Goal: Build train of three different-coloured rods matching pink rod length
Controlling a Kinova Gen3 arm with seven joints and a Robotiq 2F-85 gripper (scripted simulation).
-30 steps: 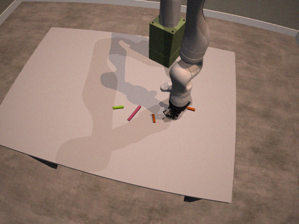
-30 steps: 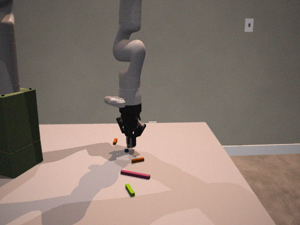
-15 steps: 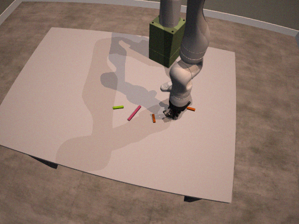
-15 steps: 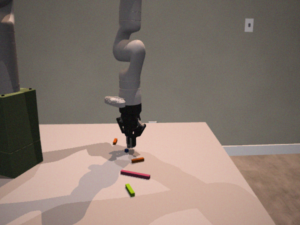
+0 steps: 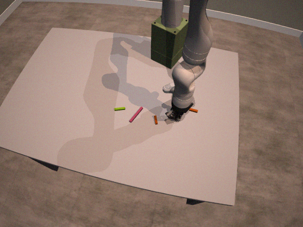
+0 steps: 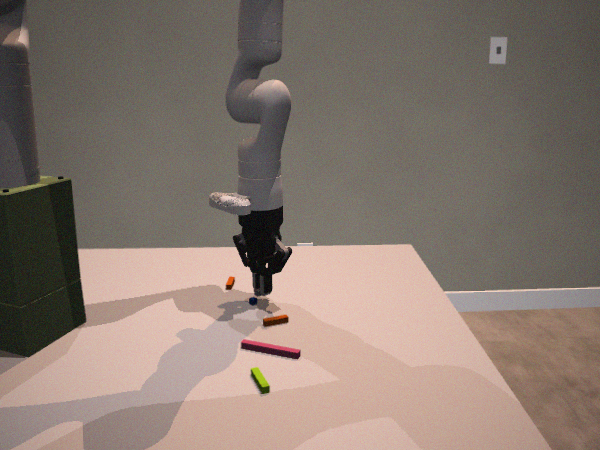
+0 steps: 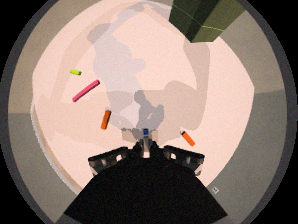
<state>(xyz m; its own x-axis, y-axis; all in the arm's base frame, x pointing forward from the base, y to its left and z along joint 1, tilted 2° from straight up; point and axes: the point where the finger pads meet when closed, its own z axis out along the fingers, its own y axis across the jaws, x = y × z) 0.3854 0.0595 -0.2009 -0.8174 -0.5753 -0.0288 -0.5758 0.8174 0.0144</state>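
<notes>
The blue rod lies 30 mm below my hand, 20 mm behind it and 10 mm to the right of it. From my hand the other things lie so: grey rod 10 mm below; pink rod 190 mm to the right, 30 mm below, 10 mm behind; lime rod 270 mm to the right, 30 mm below, 30 mm behind.
</notes>
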